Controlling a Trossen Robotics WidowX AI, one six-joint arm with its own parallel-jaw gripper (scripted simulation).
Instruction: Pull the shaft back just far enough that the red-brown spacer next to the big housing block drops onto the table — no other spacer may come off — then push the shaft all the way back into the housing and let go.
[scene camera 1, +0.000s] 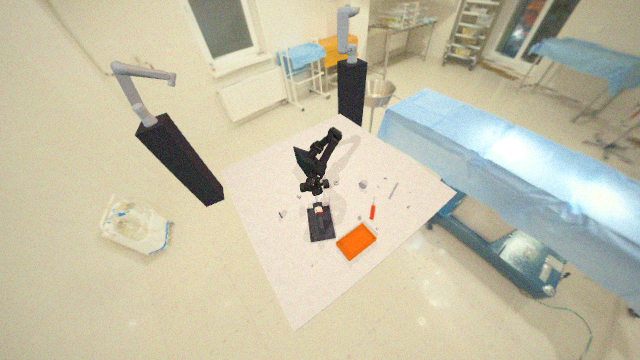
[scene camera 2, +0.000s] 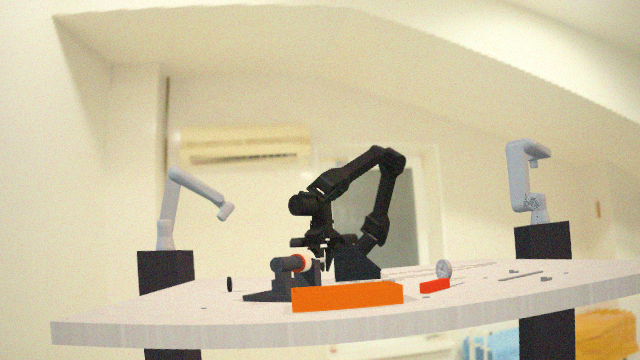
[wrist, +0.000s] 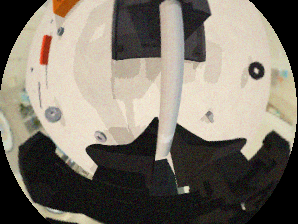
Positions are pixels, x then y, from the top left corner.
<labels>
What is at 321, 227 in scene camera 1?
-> A dark housing block.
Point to my gripper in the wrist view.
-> At 161, 119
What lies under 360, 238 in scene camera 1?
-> An orange tray.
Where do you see an orange tray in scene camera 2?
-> At 359, 295
</labels>
